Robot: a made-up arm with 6 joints.
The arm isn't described. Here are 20 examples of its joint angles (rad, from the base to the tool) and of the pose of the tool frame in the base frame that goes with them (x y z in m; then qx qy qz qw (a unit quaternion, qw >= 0)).
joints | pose
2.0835 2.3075 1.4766 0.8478 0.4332 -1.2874 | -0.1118 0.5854 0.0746 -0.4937 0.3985 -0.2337 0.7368
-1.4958 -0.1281 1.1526 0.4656 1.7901 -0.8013 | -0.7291 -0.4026 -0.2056 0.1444 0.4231 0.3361 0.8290
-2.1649 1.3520 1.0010 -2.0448 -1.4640 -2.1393 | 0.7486 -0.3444 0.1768 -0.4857 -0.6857 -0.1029 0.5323
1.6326 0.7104 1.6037 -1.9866 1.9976 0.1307 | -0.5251 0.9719 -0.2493 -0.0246 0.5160 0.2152 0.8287
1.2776 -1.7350 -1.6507 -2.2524 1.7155 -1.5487 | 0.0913 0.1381 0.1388 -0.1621 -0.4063 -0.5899 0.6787
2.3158 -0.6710 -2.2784 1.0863 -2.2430 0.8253 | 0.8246 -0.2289 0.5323 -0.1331 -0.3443 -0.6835 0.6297
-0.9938 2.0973 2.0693 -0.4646 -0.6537 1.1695 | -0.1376 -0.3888 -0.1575 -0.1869 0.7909 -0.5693 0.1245
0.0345 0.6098 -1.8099 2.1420 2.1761 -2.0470 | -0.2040 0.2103 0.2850 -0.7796 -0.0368 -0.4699 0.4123
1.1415 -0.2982 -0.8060 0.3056 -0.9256 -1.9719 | -0.0071 0.5098 0.7220 0.7427 -0.4216 -0.1710 0.4913
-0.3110 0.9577 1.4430 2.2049 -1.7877 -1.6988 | -0.2546 -0.4844 -0.3047 -0.8230 -0.0883 0.5152 0.2225
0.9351 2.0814 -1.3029 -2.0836 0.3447 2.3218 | -0.0587 0.4529 -0.3678 -0.4633 0.6992 -0.5008 0.2137
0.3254 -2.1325 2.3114 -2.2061 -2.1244 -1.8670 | 0.1244 0.7259 0.5073 0.6682 0.2628 -0.1471 0.6803
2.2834 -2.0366 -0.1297 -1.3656 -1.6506 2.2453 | 0.4723 0.0267 0.0753 0.7778 -0.0140 -0.6231 0.0811
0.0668 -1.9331 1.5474 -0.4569 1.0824 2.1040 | -0.2355 0.9756 0.5706 -0.0271 -0.0995 -0.3287 0.9388
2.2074 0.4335 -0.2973 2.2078 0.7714 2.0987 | 0.7307 0.6070 0.6530 0.0074 -0.7018 -0.6484 0.2951
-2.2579 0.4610 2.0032 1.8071 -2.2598 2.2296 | -0.0997 -0.7483 -0.2728 -0.4332 0.0428 0.8990 0.0473
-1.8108 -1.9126 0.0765 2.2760 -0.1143 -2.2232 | -0.0354 -0.7341 0.5423 0.5227 0.6065 0.4852 0.3514
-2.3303 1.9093 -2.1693 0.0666 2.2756 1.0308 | -0.5592 0.1164 -0.2901 -0.4235 0.8346 -0.2204 0.2749
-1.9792 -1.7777 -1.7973 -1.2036 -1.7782 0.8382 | -0.5272 -0.1099 0.1895 -0.3027 0.5153 0.5857 0.5475
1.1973 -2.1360 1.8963 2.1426 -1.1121 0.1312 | 0.2546 0.1512 0.0719 -0.2813 0.3148 -0.8699 0.2549
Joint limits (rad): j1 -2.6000..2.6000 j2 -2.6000..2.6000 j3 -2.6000..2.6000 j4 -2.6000..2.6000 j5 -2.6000..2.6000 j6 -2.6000..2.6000
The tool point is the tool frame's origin. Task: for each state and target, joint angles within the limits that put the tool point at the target. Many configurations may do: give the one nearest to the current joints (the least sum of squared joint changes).
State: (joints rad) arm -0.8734 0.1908 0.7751 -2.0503 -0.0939 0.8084
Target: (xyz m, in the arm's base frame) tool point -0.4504 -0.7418 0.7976
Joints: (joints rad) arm -1.2835 -0.1807 -0.0641 -2.1392 0.3918 0.6966
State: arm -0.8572 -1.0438 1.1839 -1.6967 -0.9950 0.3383
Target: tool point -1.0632 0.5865 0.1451
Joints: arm -0.0663 -0.9415 1.7174 -1.6604 -0.1436 0.2677
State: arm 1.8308 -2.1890 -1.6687 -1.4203 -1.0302 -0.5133
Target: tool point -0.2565 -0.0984 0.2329
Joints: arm 1.7822 -2.1344 -1.3851 -0.9266 -1.1382 -0.5654
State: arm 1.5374 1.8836 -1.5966 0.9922 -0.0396 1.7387
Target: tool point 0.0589 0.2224 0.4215
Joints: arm 1.4683 1.6709 -1.7447 1.3810 -0.5047 2.1894
